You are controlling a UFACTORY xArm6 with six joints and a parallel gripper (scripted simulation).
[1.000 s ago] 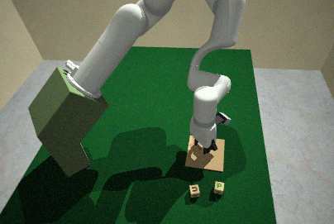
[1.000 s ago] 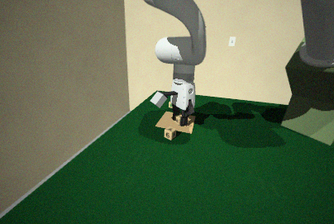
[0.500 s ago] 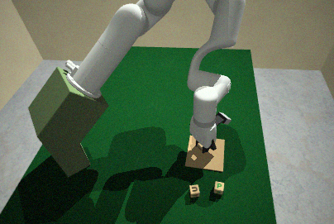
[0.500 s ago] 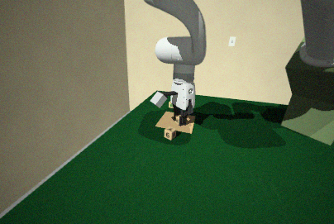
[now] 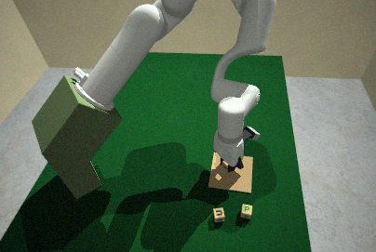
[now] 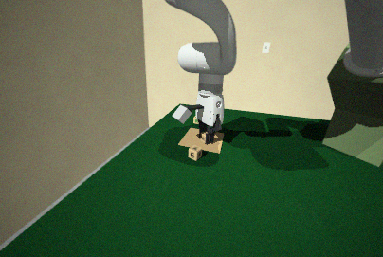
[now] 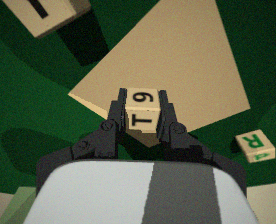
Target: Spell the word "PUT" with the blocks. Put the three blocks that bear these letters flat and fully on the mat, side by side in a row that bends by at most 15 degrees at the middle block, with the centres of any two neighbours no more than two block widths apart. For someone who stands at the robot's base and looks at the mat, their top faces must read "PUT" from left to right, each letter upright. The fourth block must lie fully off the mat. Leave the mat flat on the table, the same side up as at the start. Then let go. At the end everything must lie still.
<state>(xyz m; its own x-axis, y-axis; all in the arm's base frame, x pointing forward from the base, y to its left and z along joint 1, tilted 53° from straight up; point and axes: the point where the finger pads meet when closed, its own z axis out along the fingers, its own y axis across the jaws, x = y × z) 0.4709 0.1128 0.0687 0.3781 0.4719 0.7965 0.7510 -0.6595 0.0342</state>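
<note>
My gripper is now 20 mm short of the mat, 20 mm above it and 10 mm to the left of it. Also, from my hand: P block 130 mm to the right, 110 mm ahead, 10 mm below.
</note>
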